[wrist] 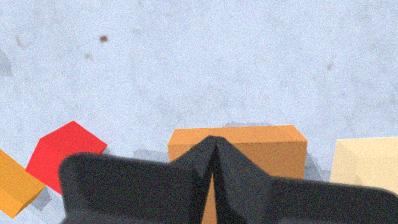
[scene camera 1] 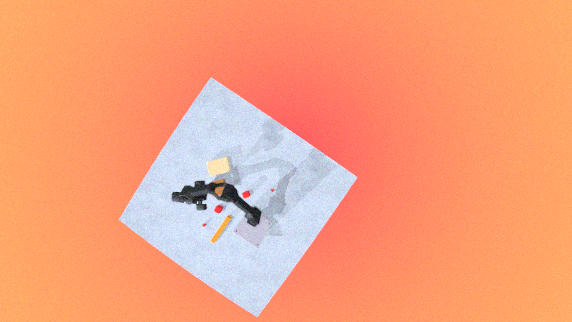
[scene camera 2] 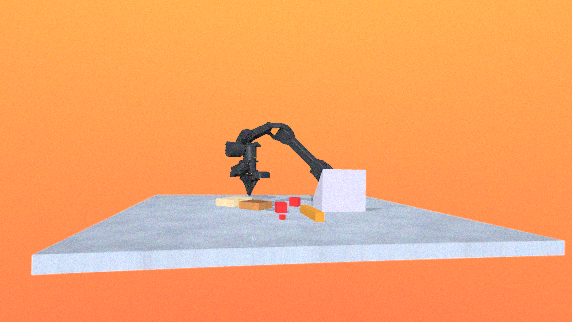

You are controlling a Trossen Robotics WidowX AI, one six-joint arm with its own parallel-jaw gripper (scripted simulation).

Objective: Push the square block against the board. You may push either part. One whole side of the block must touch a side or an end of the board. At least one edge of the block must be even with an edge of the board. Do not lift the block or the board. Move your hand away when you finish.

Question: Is my gripper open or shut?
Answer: Shut.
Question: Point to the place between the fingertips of my gripper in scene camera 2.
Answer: At 249, 195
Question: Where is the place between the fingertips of my gripper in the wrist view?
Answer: At 214, 143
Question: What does my gripper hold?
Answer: Nothing.
